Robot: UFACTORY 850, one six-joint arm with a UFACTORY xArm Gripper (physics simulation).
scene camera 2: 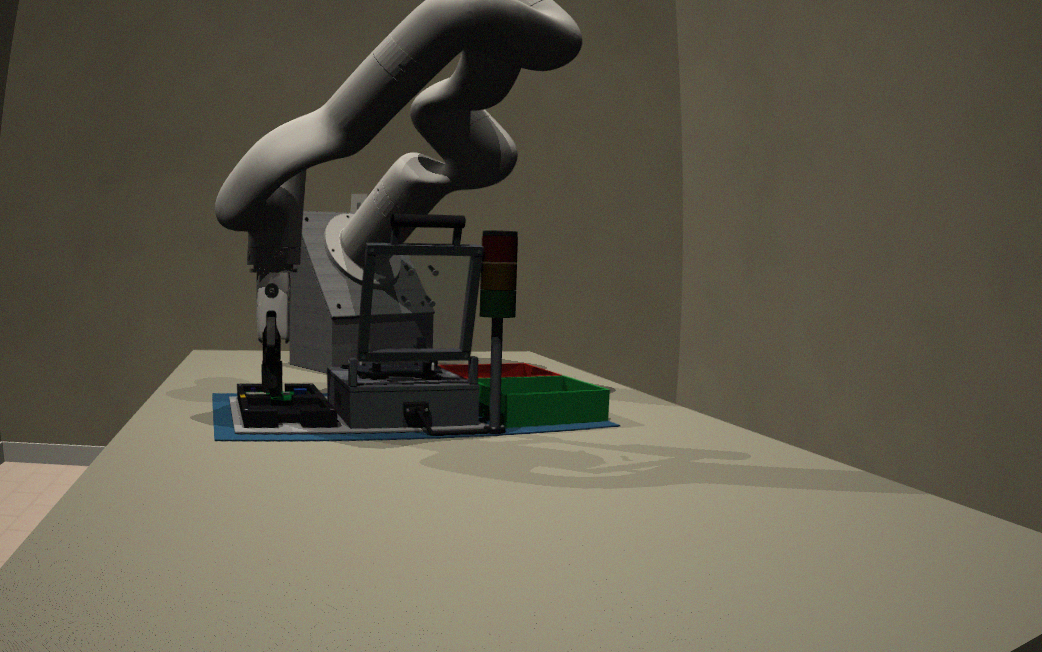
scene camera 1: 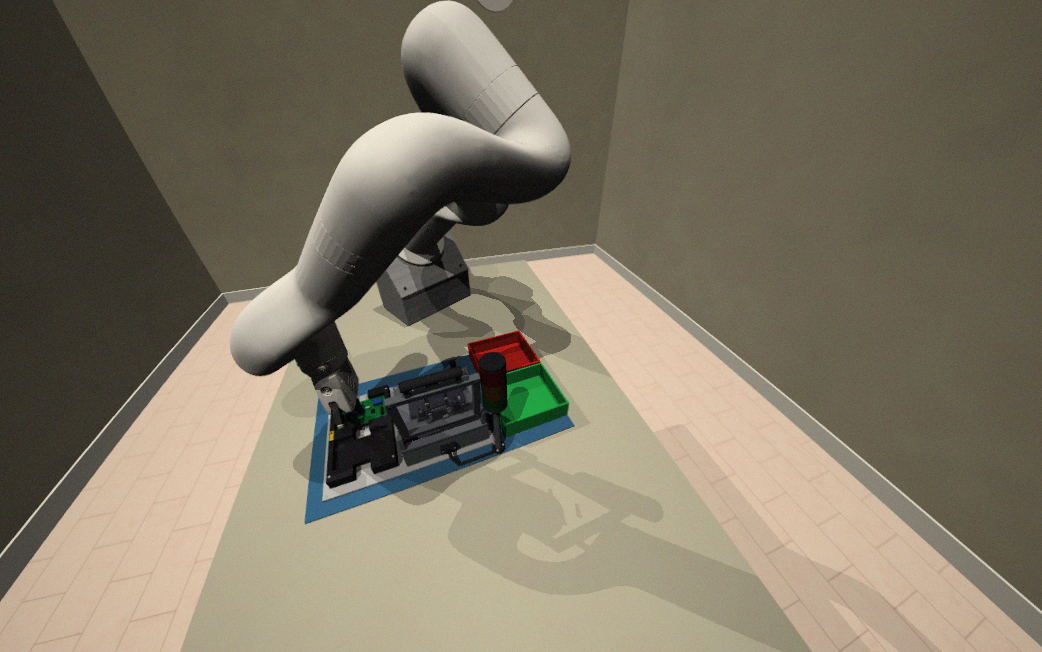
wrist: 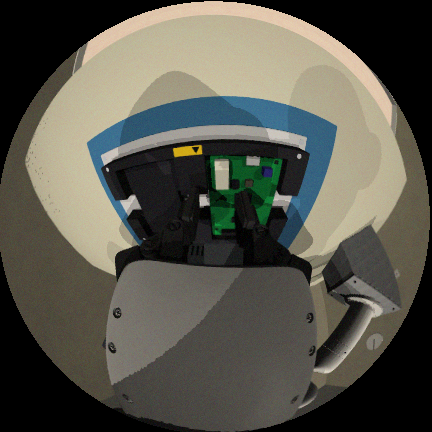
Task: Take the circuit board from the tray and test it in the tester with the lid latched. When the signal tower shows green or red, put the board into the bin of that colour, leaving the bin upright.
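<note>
The circuit board [scene camera 1: 374,412] [scene camera 2: 282,397] [wrist: 270,187] lies in one pocket of the black tray [scene camera 1: 341,469] [scene camera 2: 261,415] [wrist: 225,147]. My gripper [scene camera 1: 348,417] [scene camera 2: 272,390] [wrist: 217,200] points down at the tray with its fingers partly apart. In the wrist view one finger is over the board and the other is beyond its left edge; nothing shows held between them. The grey tester [scene camera 1: 430,445] [scene camera 2: 368,407] has its lid [scene camera 1: 434,379] [scene camera 2: 365,307] raised. The signal tower [scene camera 1: 492,384] [scene camera 2: 498,272] shows dull red, amber and green sections, none clearly lit.
The green bin [scene camera 1: 537,419] [scene camera 2: 549,407] stands upright beside the tower, and the red bin [scene camera 1: 503,349] [scene camera 2: 530,370] upright behind it. A blue mat [scene camera 1: 315,499] [scene camera 2: 224,430] [wrist: 320,135] lies beneath the equipment. A cable [scene camera 1: 470,461] [scene camera 2: 457,432] joins the tester and tower.
</note>
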